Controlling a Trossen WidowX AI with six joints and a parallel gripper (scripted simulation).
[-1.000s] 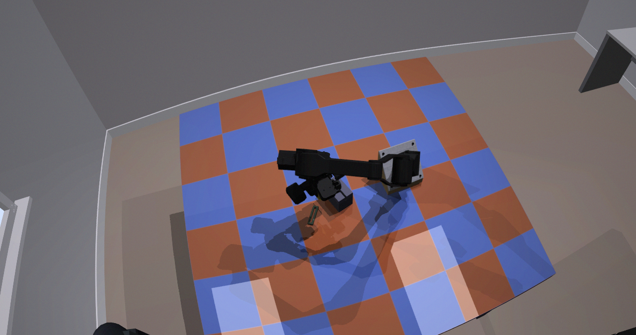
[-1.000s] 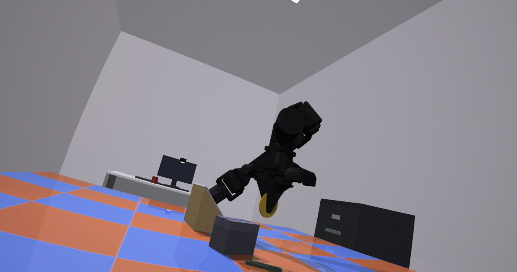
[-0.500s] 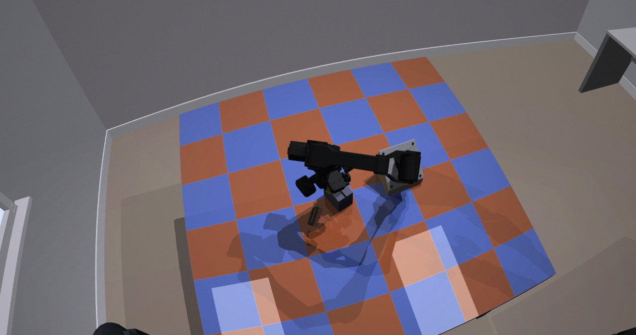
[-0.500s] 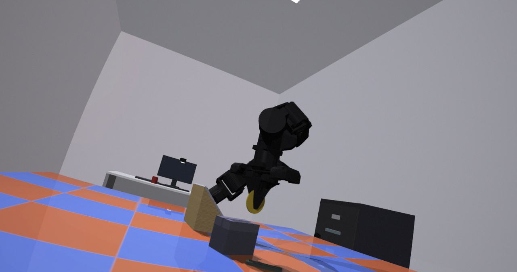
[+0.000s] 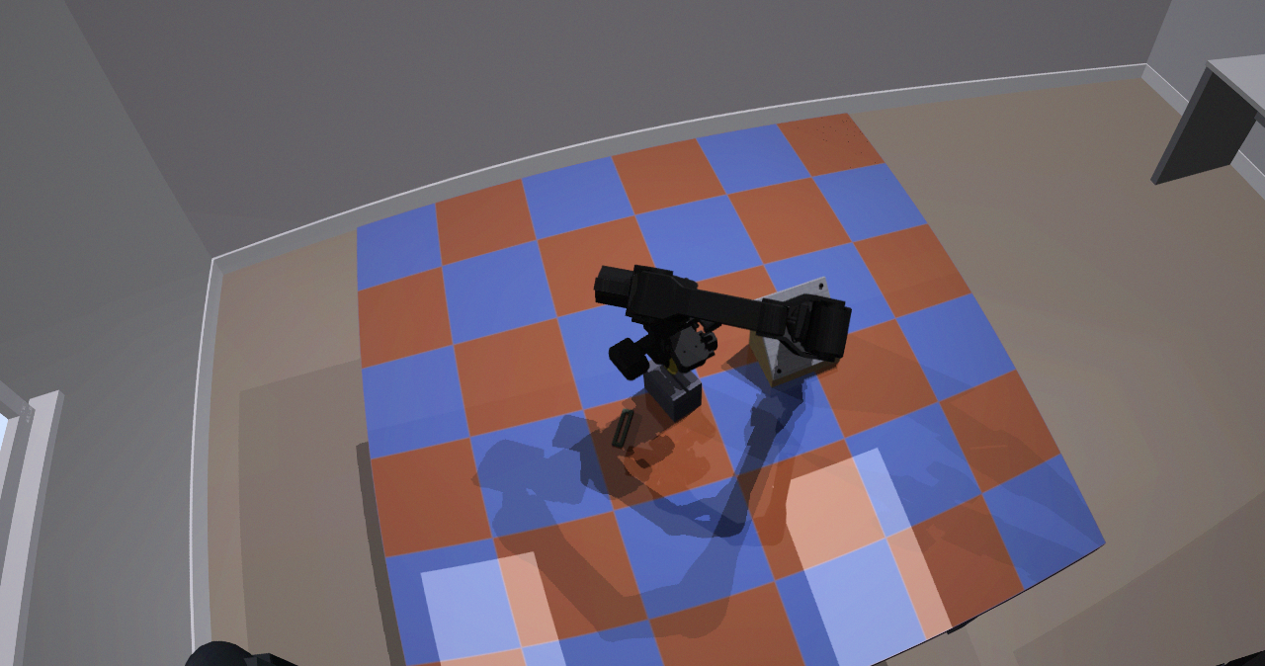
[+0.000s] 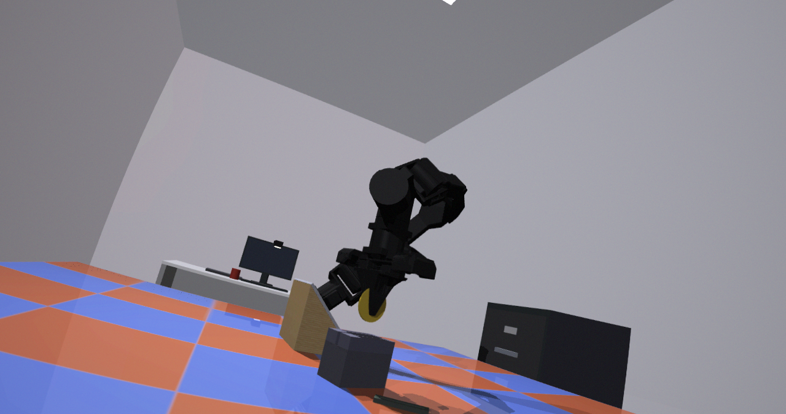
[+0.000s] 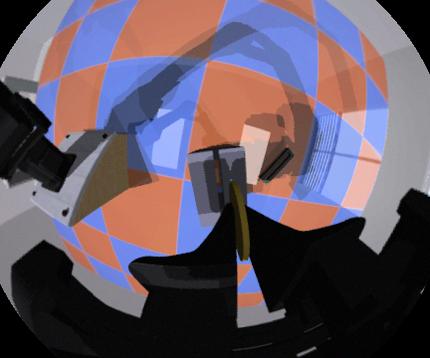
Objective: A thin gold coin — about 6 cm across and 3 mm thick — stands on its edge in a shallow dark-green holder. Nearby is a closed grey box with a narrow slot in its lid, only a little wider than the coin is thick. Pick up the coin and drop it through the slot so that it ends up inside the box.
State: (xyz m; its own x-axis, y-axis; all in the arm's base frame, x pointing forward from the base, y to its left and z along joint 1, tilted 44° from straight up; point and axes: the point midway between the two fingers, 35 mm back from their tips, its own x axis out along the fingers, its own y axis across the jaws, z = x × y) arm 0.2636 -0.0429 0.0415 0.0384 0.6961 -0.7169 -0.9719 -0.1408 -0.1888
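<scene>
The coin is 2 cm above my gripper tip.
</scene>
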